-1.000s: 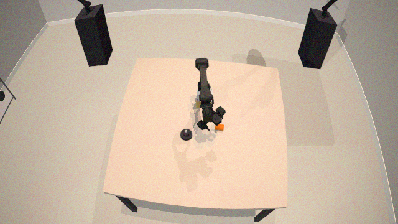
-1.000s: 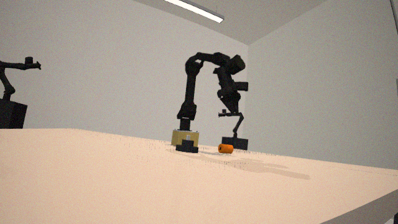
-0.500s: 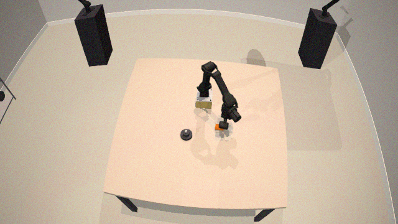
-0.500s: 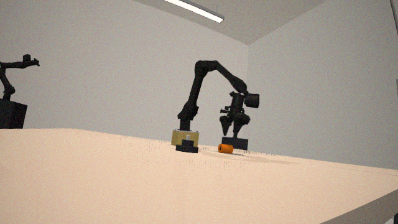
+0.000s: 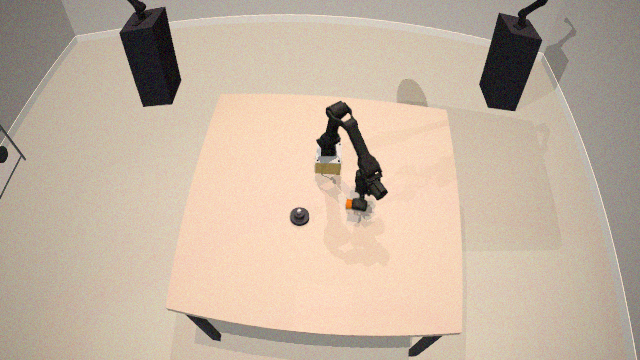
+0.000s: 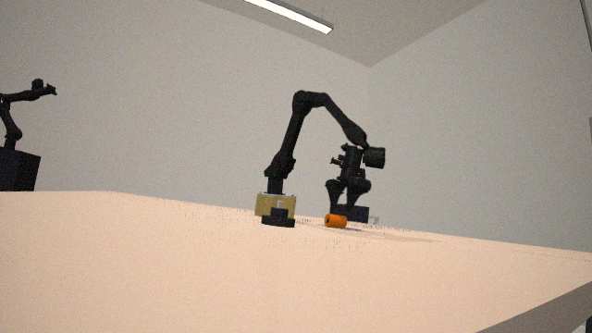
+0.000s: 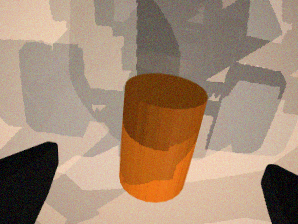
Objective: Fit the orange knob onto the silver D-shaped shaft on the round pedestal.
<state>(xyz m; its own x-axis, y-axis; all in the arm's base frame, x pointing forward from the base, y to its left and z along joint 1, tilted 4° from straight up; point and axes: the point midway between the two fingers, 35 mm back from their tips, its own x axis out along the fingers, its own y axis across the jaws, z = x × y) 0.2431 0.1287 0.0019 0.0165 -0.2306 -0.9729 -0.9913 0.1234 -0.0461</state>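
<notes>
The orange knob is 4 cm below my gripper tip. Also, from my gripper tip: round pedestal: 6 cm ahead, 24 cm to the right, 3 cm below.
</notes>
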